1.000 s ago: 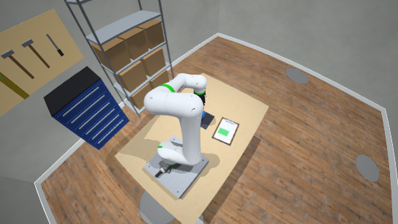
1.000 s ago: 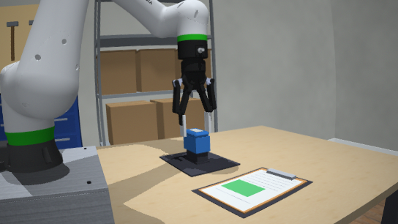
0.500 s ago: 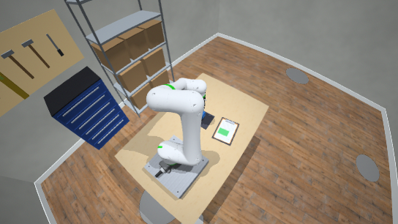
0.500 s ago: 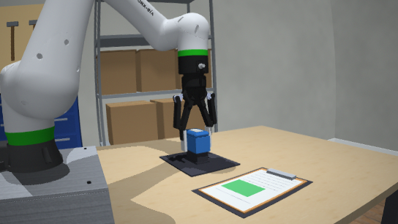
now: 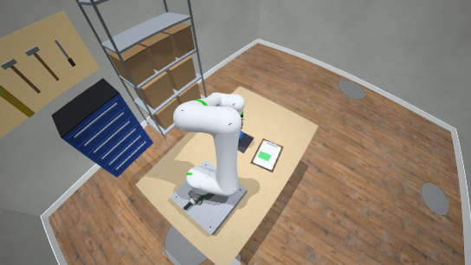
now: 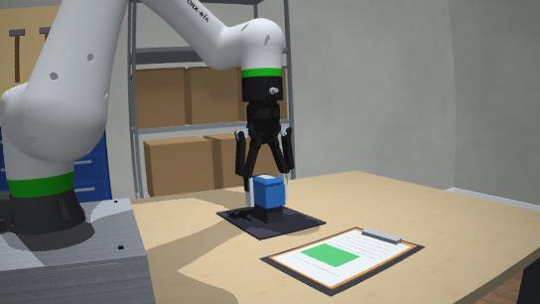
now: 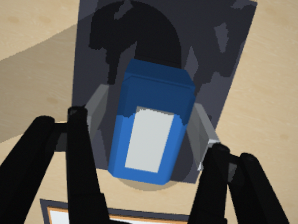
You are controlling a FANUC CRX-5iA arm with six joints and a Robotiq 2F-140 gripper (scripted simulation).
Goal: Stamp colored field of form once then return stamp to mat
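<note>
My gripper is now 2 cm above the blue stamp. From my hand the other things lie so: dark mat (7 cm below); form (27 cm to the right, 7 cm ahead, 6 cm below).
</note>
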